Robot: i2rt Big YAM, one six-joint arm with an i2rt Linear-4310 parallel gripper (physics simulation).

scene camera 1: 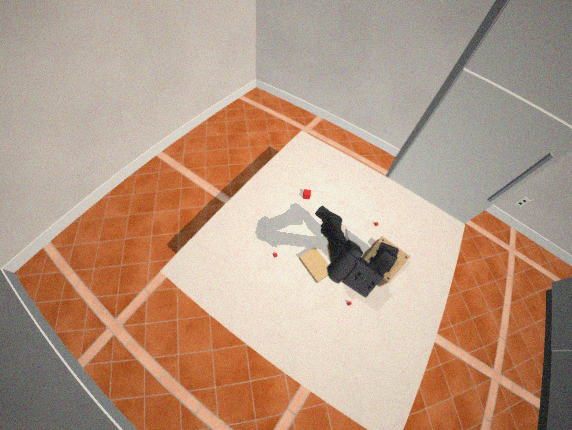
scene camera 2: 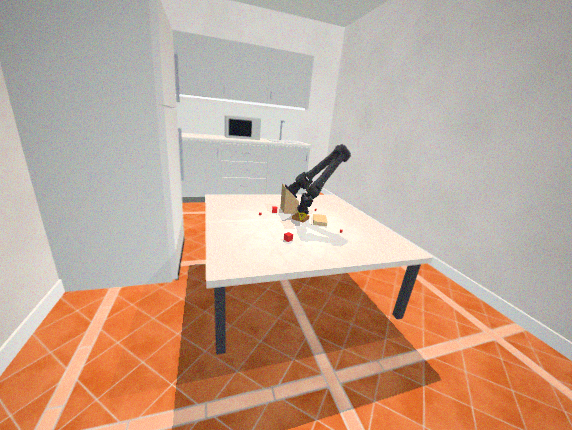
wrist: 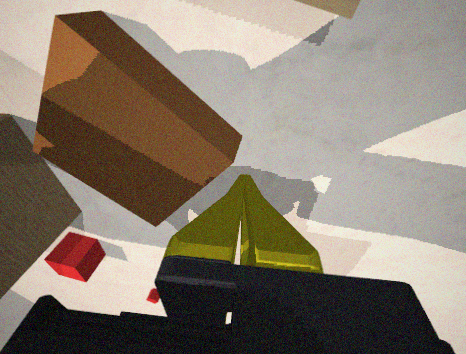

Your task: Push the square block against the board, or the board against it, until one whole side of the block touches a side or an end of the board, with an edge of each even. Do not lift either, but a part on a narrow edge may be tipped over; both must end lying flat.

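Places are measured from the arm's base along level axes (x down, y right, z back), in metres.
Pixels of known places: gripper, between the fingertips: [scene camera 2: 301,220] [wrist: 244,182]; arm's base, origin of its link: [scene camera 1: 385,256] [scene camera 2: 290,192].
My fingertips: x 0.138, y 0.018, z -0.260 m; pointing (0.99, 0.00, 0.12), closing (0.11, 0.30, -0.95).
Observation:
Ahead of a thing's pixels: the offset from my fingertips to its top centre. Level surfaces: height alone.
The brown square block {dx -0.009, dy -0.034, dz +0.069 m} [wrist: 125,117] appears to lie flat, partly shaded, in the wrist view. In scene camera 2 it shows low beside the fingers; in scene camera 1 the arm hides it. The light tan board {dx -0.009, dy -0.154, dz -0.010 m} [scene camera 1: 314,265] [scene camera 2: 320,220] lies flat, apart from the block. A tan corner, seemingly the board [wrist: 332,6], shows at the top of the wrist view. My gripper [wrist: 244,182] [scene camera 2: 301,217] is shut and empty, its yellow-green fingertips low over the table beside the block's nearest corner. Whether they touch it I cannot tell.
The table {dx +0.021 m} [scene camera 1: 360,345] [scene camera 2: 240,260] bears a red cube {dx -0.019, dy +0.206, dz -0.231 m} [scene camera 1: 306,194] [scene camera 2: 288,237], another red cube {dx -0.019, dy +0.110, dz +0.247 m} [scene camera 2: 274,209] [wrist: 75,256] near the arm's base, and several tiny red cubes. The tan base mount [scene camera 1: 397,267] [scene camera 2: 287,201] stands beside the block. The arm's shadow crosses the table.

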